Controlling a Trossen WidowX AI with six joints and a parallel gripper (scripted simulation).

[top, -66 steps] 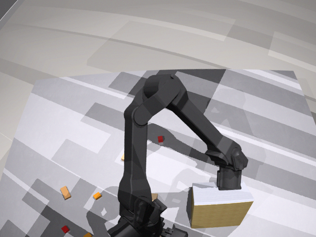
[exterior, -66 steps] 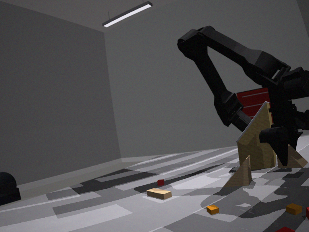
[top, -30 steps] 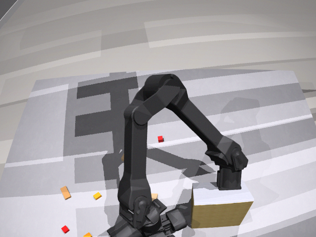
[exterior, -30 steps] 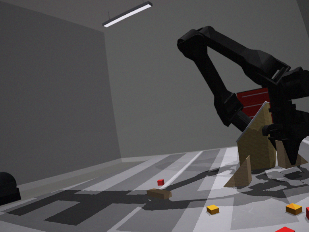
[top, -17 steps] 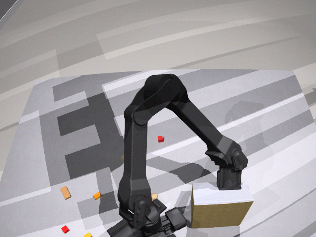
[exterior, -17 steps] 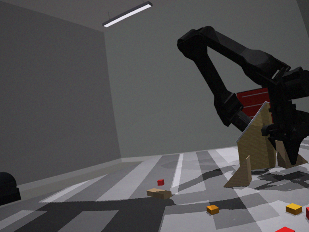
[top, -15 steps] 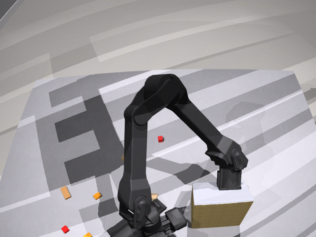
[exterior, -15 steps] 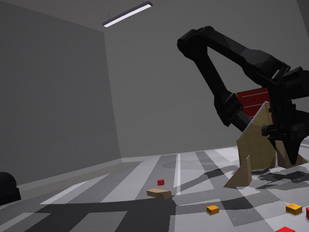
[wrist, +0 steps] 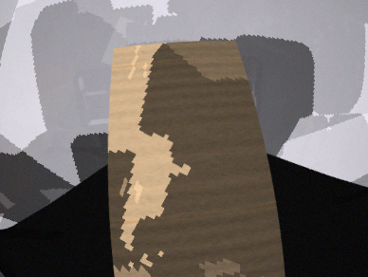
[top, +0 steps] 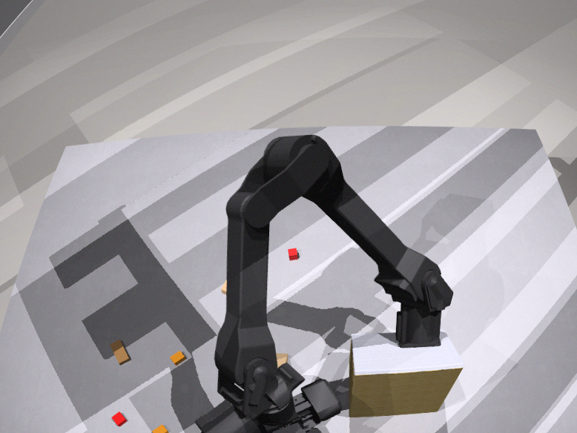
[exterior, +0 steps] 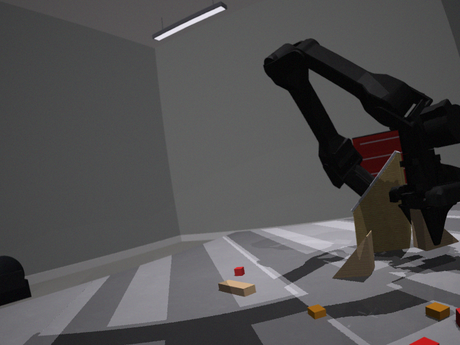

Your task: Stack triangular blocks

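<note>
Now: the tan triangular block 1 cm above my gripper tip. Round my gripper tip: tan brick (33 cm ahead, 14 cm to the right, 3 cm below).
</note>
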